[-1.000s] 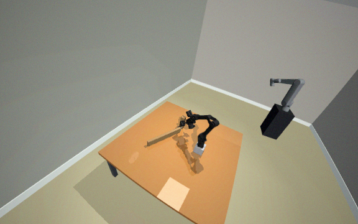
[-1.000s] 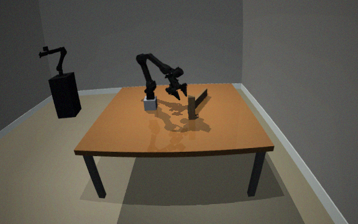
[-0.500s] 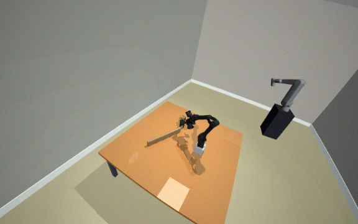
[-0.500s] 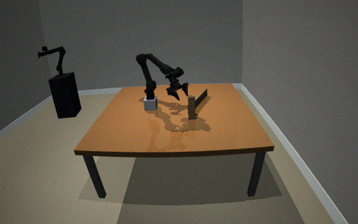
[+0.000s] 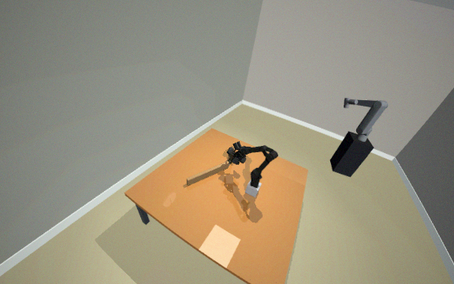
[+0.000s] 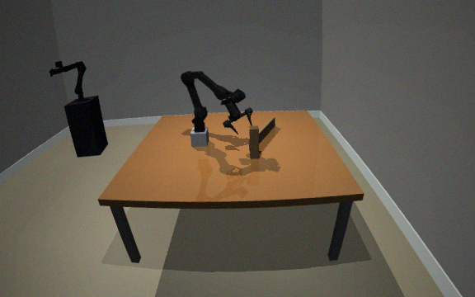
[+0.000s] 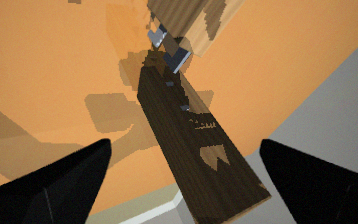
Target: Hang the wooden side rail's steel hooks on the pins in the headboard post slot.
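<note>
Right now the headboard post is 7 cm to the right of my gripper tip, 5 cm below it and 4 cm ahead of it.
</note>
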